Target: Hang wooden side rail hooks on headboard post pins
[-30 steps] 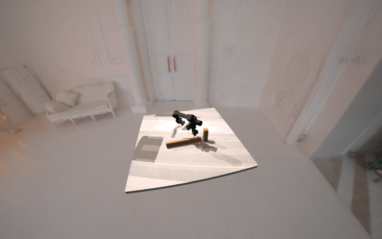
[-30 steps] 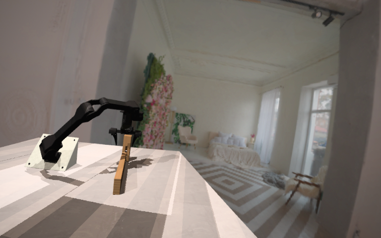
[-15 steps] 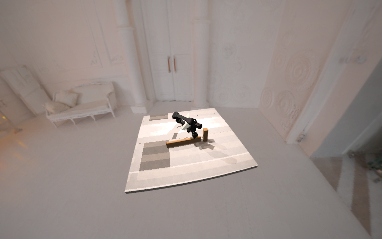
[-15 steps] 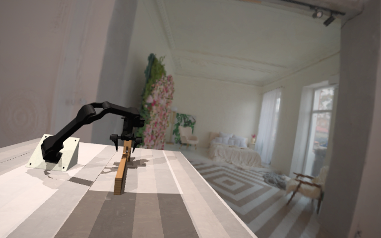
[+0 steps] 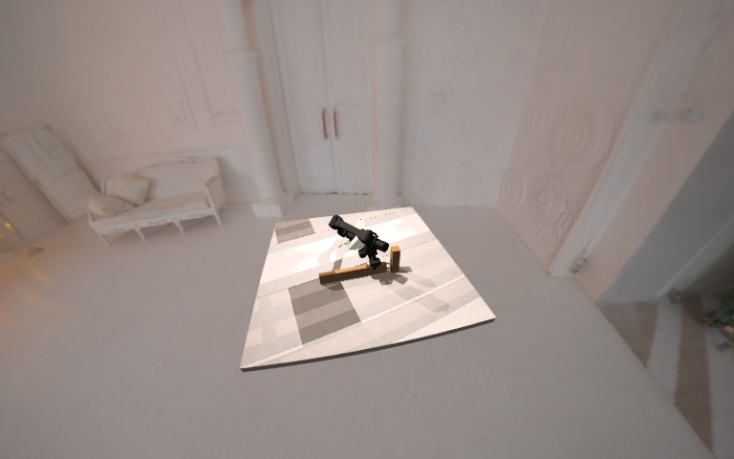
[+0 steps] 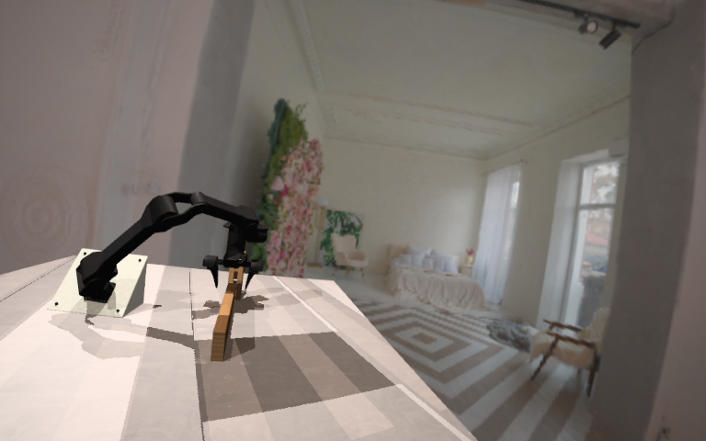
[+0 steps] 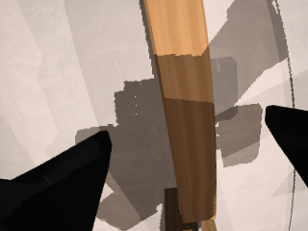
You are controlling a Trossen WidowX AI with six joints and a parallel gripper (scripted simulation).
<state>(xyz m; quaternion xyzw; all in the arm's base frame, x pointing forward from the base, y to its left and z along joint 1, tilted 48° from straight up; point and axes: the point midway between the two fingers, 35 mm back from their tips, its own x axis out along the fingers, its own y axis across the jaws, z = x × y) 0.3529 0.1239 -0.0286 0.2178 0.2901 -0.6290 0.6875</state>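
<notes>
Now: gripper tip 14 cm to the right of the wooden headboard post, 1 cm below it and 1 cm past it.
</notes>
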